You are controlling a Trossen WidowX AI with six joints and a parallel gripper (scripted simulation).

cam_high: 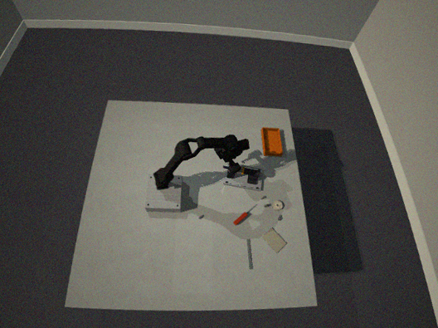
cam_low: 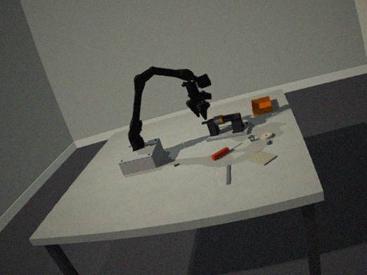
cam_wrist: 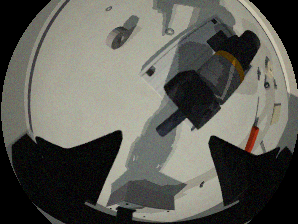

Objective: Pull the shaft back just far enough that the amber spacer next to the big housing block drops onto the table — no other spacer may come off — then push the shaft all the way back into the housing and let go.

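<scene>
Right now my gripper tip is 70 mm short of the shaft, 30 mm to the left of it and 30 mm above it. From my gripper tip the other things lie so: white disc: 280 mm ahead, 260 mm to the right, 100 mm below; amber spacer: 100 mm ahead, 40 mm to the right, 30 mm below; orange bin: 360 mm ahead, 170 mm to the left, 100 mm below.
</scene>
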